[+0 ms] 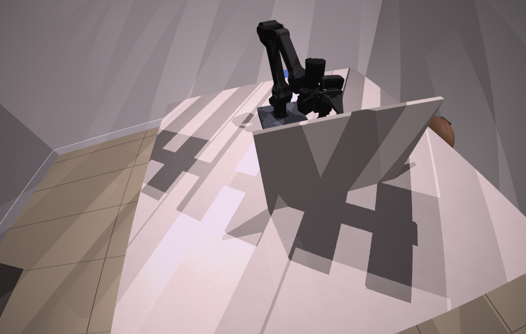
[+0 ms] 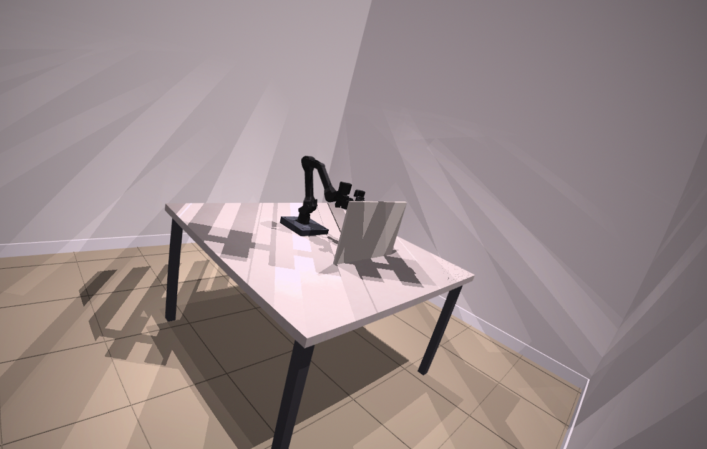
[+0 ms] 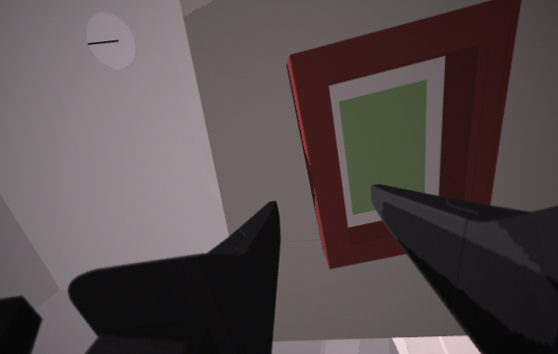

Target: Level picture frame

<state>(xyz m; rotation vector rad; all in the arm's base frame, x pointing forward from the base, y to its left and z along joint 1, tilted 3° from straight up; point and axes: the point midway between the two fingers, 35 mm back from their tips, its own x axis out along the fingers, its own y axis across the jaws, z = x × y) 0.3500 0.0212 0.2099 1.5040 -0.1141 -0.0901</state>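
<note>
Now: the picture frame 50 mm ahead of my gripper tip, 20 mm to the right of it and 60 mm below it. Also, from my gripper tip: wall panel: 60 mm ahead, 10 mm to the right, 80 mm below.
</note>
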